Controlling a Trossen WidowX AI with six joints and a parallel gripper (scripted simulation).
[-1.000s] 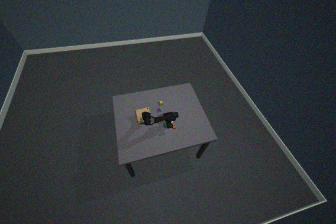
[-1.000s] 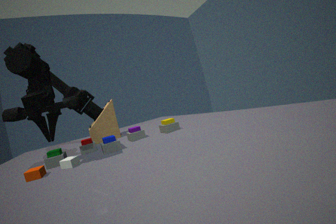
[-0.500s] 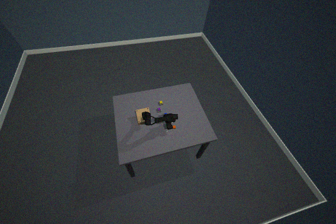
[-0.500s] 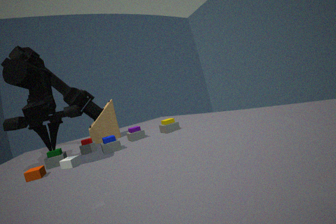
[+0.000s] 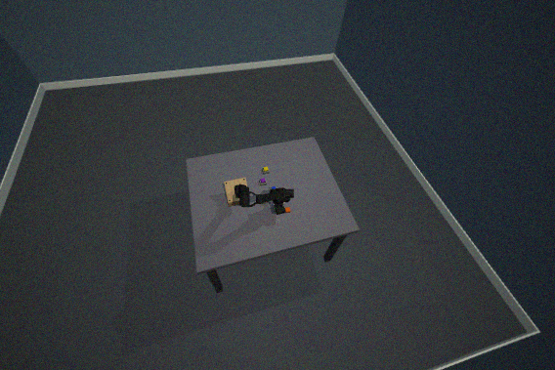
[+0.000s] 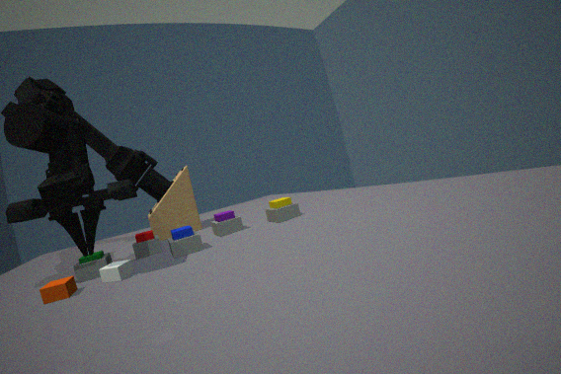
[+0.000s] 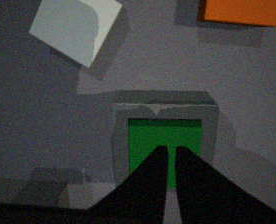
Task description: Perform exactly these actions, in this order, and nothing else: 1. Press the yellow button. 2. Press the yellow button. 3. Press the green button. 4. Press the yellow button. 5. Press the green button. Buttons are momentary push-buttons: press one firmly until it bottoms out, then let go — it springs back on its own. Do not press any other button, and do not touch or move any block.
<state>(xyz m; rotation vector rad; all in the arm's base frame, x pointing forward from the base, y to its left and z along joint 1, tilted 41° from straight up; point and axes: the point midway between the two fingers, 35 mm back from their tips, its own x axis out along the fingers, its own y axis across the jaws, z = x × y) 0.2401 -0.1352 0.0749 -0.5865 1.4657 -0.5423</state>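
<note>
Now: the green button 1 cm below my gripper tip. From my gripper tip the other things lie so: orange block 7 cm ahead, 3 cm to the right, 2 cm below; then red button 7 cm behind, 9 cm to the left; then white block 6 cm ahead, 5 cm to the left, 2 cm below.
</note>
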